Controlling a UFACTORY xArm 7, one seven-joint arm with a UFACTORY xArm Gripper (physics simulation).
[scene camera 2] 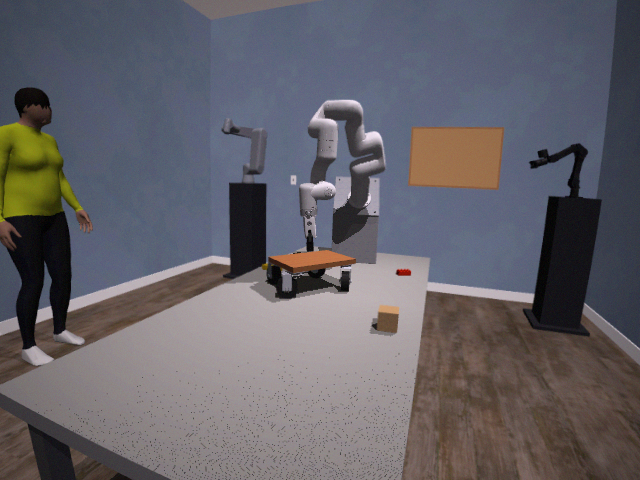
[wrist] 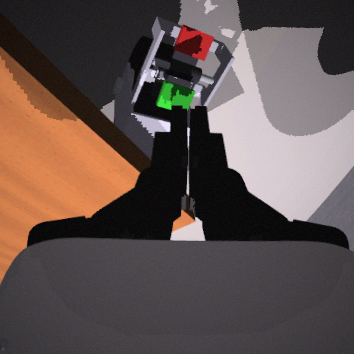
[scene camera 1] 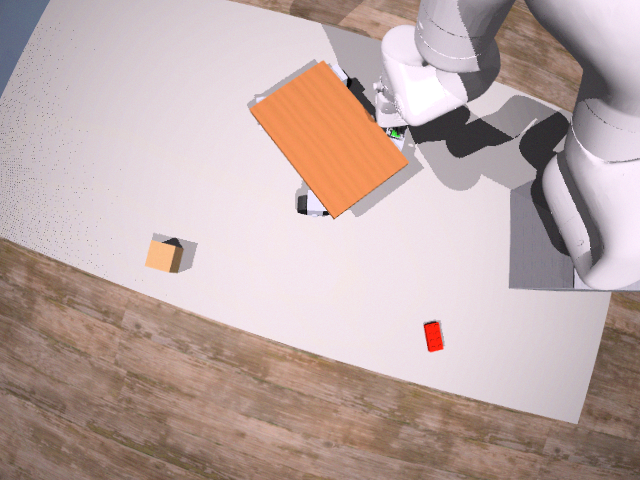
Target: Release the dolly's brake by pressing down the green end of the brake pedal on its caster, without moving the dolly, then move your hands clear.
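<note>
The dolly has an orange deck and stands on casters on the table. In the wrist view the brake pedal on one caster beside the deck's edge shows a red end at the top and a green end nearer my fingers. The green end also shows partly in scene camera 1. My gripper is shut with nothing between its fingers. Its tips overlap the lower edge of the green end in the wrist view; whether they touch it I cannot tell. In scene camera 1 the arm hides the fingertips.
A tan block and a red toy brick lie on the table. The grey arm mount stands at the table's end. A person stands left of the table.
</note>
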